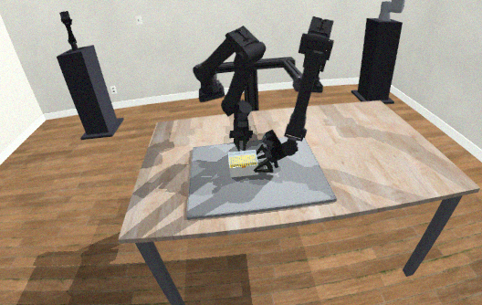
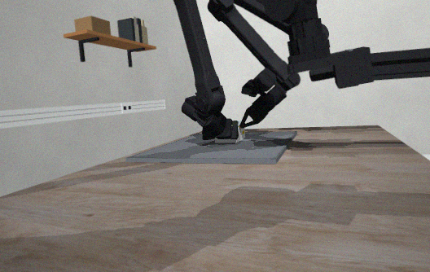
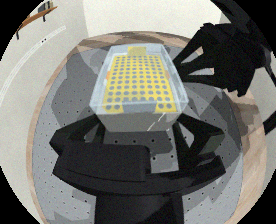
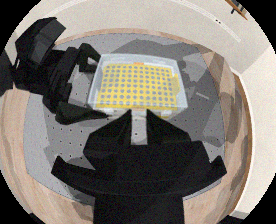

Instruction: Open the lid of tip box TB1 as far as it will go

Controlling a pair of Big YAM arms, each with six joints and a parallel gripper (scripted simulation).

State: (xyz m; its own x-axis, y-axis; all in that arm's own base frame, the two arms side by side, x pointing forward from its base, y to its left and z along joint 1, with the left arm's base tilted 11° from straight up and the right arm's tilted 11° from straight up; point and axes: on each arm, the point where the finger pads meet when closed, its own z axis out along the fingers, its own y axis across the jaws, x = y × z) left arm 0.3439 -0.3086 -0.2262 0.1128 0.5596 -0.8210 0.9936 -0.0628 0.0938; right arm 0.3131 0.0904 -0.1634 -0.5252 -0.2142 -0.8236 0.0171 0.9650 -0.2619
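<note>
My right gripper is now 50 mm short of the clear lid. The rest, counted from my right hand: tip box TB1 (50 mm ahead, 20 mm below).
My left gripper is now 50 mm to the left of the tip box TB1 and 20 mm below it. The rest, counted from my left hand: clear lid 50 mm to the right, 30 mm above.
</note>
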